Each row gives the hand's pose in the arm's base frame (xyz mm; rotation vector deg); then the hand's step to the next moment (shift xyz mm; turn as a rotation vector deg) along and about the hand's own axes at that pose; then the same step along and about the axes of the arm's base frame.
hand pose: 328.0 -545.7 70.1 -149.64 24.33 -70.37
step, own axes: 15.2 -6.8 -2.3 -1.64 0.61 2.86
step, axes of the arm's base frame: 8.6 0.8 14.4 1.12 0.23 -3.15
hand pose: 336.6 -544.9 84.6 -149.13 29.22 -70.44
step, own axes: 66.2 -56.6 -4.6 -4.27 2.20 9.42
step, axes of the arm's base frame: 47.7 25.3 68.5 4.33 0.13 -9.65
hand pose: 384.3 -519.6 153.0 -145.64 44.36 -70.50
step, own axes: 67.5 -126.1 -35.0 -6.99 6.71 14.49
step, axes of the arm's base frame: 53.4 70.4 117.8 5.23 -2.36 -16.46
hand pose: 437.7 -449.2 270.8 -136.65 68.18 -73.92
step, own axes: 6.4 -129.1 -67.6 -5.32 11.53 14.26
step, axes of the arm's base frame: 22.8 94.7 108.5 2.84 -6.71 -17.65
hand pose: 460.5 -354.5 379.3 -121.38 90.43 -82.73
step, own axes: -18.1 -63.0 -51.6 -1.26 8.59 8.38
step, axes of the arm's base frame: 4.2 63.5 53.9 0.44 -6.24 -10.32
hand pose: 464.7 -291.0 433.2 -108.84 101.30 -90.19
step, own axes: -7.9 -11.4 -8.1 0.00 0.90 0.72
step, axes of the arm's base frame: 3.6 14.1 6.7 -0.09 -0.67 -0.93
